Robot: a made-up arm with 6 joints.
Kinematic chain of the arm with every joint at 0, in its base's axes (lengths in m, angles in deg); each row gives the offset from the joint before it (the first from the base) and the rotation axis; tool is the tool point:
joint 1: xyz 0 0 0.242 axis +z
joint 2: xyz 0 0.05 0 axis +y
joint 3: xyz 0 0 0.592 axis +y
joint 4: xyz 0 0 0.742 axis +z
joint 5: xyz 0 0 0 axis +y
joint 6: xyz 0 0 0.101 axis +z
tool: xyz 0 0 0
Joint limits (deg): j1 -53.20..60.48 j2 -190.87..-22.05 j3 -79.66..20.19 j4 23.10..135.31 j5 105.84..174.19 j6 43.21..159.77
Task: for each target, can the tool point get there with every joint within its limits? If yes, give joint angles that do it. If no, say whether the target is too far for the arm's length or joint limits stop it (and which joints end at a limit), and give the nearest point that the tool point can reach.
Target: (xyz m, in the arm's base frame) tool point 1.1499 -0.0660 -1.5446
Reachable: no: too far | nearest point 0.5865 -0.0337 -0.8884 | short by 0.865 m
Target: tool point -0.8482 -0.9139 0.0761
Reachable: yes | joints 51.52 -102.69 5.56 43.98 139.69 137.30
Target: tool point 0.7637 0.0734 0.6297
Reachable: no: joint limits stop it (at a limit: joint 2, joint 3, joint 4, joint 5) | nearest point 0.8300 0.0798 -0.2637 | short by 0.896 m
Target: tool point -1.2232 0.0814 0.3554
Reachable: yes | joints 0.31 -75.13 -20.29 58.67 153.88 70.54
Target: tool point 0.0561 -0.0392 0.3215
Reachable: no: joint limits stop it (at a limit: joint 1, joint 2, joint 3, joint 4) | nearest point -0.4813 -0.7045 0.6382 | short by 0.912 m
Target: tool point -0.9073 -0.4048 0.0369
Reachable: yes | joints 29.96 -63.47 -71.30 101.18 148.09 105.73
